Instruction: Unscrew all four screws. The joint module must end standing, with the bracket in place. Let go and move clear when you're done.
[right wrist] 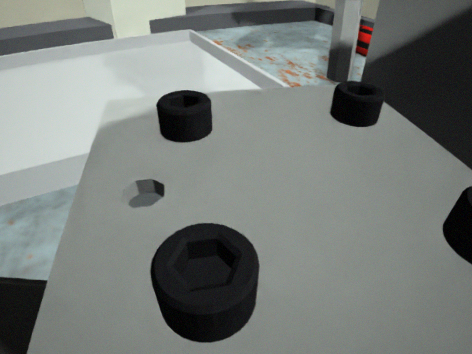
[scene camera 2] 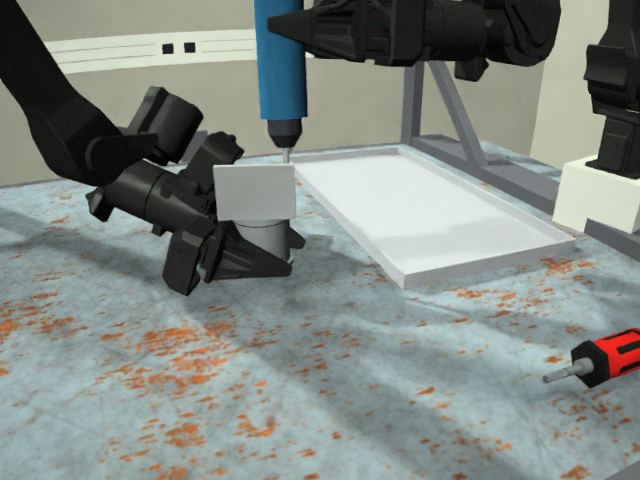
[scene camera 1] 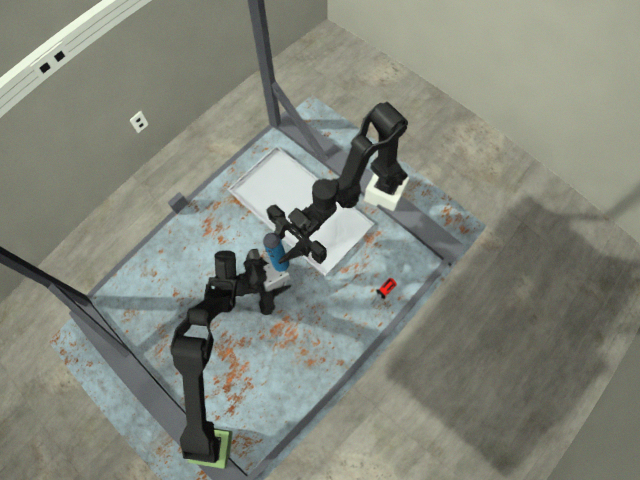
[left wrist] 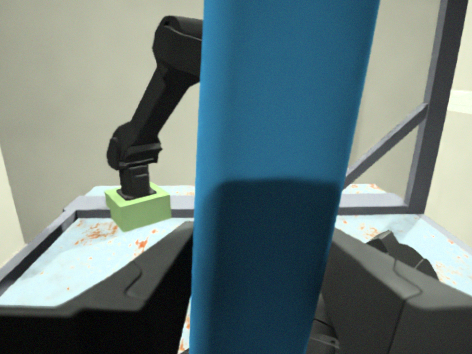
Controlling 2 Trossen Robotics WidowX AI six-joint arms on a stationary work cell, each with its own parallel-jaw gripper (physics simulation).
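Places are measured from the left arm's base along level axes (x ahead, y left, z up), in centimetres.
Where they show: left gripper, fingertip midpoint: [scene camera 2: 261, 24] [scene camera 1: 272, 257] [left wrist: 253, 232]; right gripper, fingertip midpoint: [scene camera 2: 297, 257]; left arm's base, origin of the base link: [scene camera 2: 619, 168] [scene camera 1: 387, 183]; right arm's base, origin of the base link: [scene camera 1: 208, 447] [left wrist: 136, 192].
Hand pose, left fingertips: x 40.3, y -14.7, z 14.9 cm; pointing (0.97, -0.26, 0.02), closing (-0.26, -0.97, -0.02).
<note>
Each offset is from my left fingertips to the centre of the thing.
My left gripper [scene camera 1: 278, 256] [scene camera 2: 281, 25] [left wrist: 253, 232] is shut on the upright blue driver {dy +0.7, dx -1.3, dz -3.6 cm} [scene camera 1: 276, 253] [scene camera 2: 282, 77] [left wrist: 275, 125]. Its metal bit {dy +1.4, dx -1.2, dz -13.1 cm} [scene camera 2: 285, 154] [right wrist: 344, 40] points down, close over the far right screw {dy +0.9, dx -0.3, dz -16.2 cm} [right wrist: 357, 107]; contact is unclear. Other black screws {dy -2.1, dx -2.1, dz -16.2 cm} [right wrist: 185, 117] {dy -4.0, dx +1.0, dz -16.2 cm} [right wrist: 205, 300] {dy -0.9, dx +2.8, dz -16.2 cm} [right wrist: 459, 227] stand with heads raised on the light grey bracket {dy -1.5, dx +0.3, dz -14.2 cm} [scene camera 1: 275, 280] [scene camera 2: 254, 192] [right wrist: 300, 200]. The bracket sits atop the grey cylindrical joint module {dy -1.5, dx +0.4, dz -19.3 cm} [scene camera 2: 263, 238], which stands upright. My right gripper [scene camera 2: 295, 254] is shut on the module low down, one finger on each side.
A shallow white tray {dy -6.9, dx -23.5, dz -21.7 cm} [scene camera 1: 351, 245] [scene camera 2: 480, 269] [right wrist: 220, 55] lies beside the module. A red and black driver {dy +27.6, dx -10.7, dz -21.1 cm} [scene camera 1: 387, 287] [scene camera 2: 615, 356] [right wrist: 365, 40] lies on the table, right of the module in the scene views. Dark frame posts [scene camera 1: 264, 62] [left wrist: 442, 75] stand at the table edges.
</note>
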